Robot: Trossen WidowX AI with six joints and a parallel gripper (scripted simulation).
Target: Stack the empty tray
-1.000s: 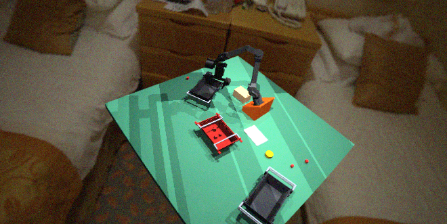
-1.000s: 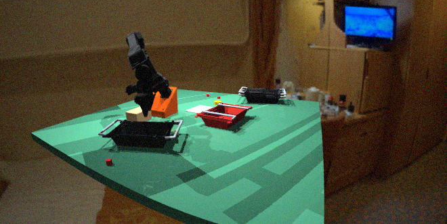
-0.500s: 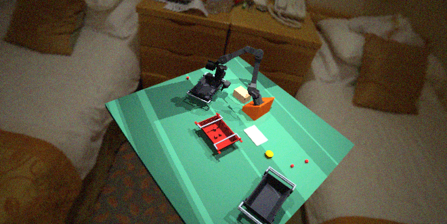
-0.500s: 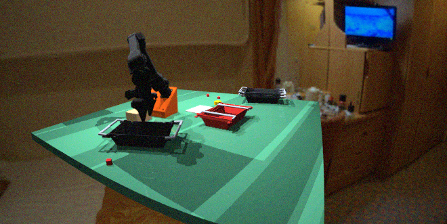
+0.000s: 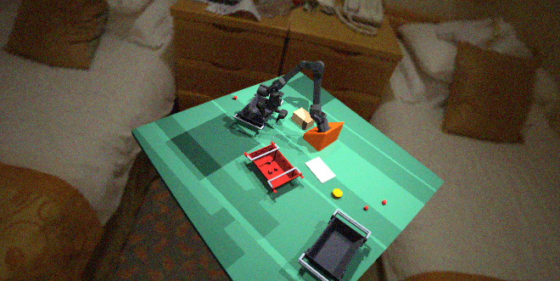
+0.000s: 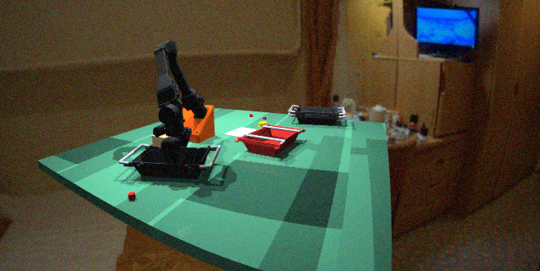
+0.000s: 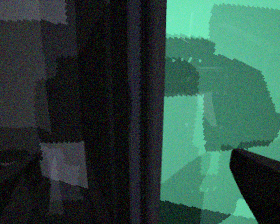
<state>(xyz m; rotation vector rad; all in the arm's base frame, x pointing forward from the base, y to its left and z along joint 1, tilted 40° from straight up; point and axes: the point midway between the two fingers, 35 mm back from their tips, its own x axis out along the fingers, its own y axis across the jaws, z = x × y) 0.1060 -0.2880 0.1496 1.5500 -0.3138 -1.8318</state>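
The black tray is 30 mm ahead of my gripper tip, 70 mm to the right of it and 30 mm above it. Also, from my gripper tip: tan block: 170 mm behind, 130 mm to the left, 20 mm above; then yellow disc: 100 mm ahead, 610 mm to the left; then white card: 40 mm ahead, 450 mm to the left, 10 mm below.
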